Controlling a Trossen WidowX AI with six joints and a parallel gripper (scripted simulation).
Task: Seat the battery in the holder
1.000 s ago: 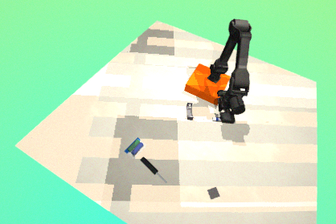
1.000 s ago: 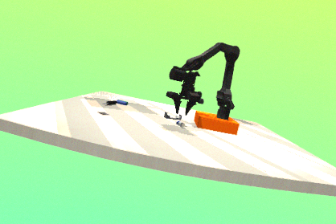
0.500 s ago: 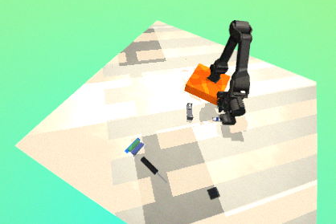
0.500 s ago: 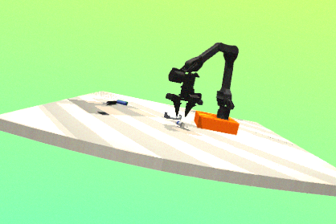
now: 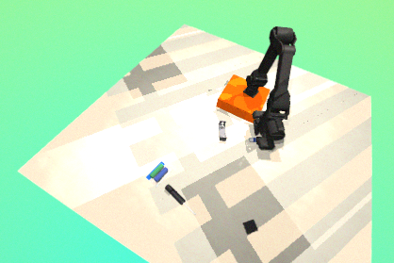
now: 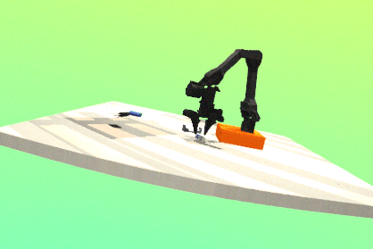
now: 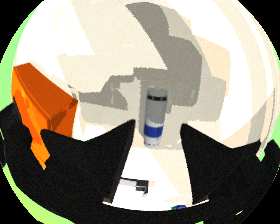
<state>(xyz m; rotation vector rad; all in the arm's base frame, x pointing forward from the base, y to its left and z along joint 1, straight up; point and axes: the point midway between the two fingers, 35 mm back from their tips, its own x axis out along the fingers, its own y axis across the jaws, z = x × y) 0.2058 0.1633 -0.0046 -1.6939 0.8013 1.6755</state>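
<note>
My gripper tip is 10 mm above the battery. From my gripper tip the other things lie so: black-handled screwdriver: 420 mm ahead, 80 mm to the right, 10 mm below; black square: 330 mm ahead, 170 mm to the left, 20 mm below.
</note>
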